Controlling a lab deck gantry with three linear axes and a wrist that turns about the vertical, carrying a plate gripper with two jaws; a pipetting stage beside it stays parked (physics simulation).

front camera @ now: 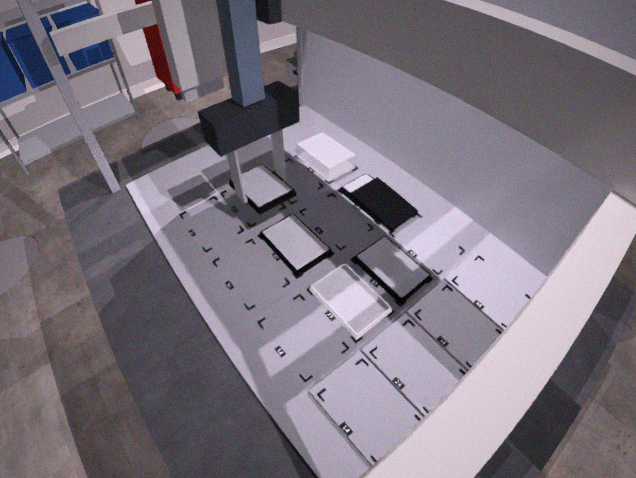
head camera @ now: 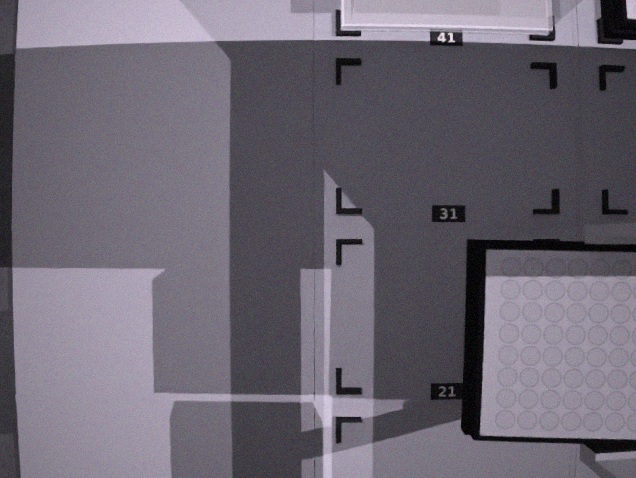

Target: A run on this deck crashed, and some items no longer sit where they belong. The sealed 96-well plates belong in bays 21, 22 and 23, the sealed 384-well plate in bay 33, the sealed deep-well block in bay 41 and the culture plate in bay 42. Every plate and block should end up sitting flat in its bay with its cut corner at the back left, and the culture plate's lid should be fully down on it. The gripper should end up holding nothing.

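Frame: origin at the robot's base, x left, y back, z up, level; millimetres.
Seen in the pictures: gripper, fingertip midpoint: (front camera: 261,187) (head camera: 623,342); robot's base, origin of the base link: (front camera: 181,215).
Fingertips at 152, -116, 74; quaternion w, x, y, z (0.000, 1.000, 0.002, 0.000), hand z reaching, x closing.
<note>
Offsets run from my fingertips to a thing's top centre, as dx, dy, dz. "*": to the spot under its first point.
My gripper (front camera: 261,186) (head camera: 610,343) is shut on a black-skirted sealed 96-well plate @[+0, +2, +13] (front camera: 267,180) (head camera: 544,334), held level above the deck, over the right part of bay 21 in the head view; its cut corner is unclear. Another sealed 96-well plate @[-2, -112, -60] (front camera: 295,241) lies in bay 22. A pale-rimmed plate @[-2, -276, -60] (front camera: 352,300) lies in bay 23. The grey-topped 384-well plate @[+105, -276, -60] (front camera: 393,267) lies in bay 33. The white deep-well block @[+212, +52, -32] (front camera: 326,153) (head camera: 446,12) stands in bay 41. At bay 42, a black lid-like slab @[+212, -148, -52] (front camera: 385,203) covers most of the culture plate @[+212, -112, -60] (front camera: 359,182) (head camera: 612,20), leaving its left end showing.
Bay corner marks and number labels, such as label 31 @[* +59, +52, -74] (head camera: 448,213) and label 21 @[* -48, +52, -74] (head camera: 446,391), show on the deck. A grey back wall (front camera: 437,133) rises behind the bays. A pale rail (front camera: 514,354) crosses the front right. The parked pipetting stage (front camera: 205,46) stands at the left rear.
</note>
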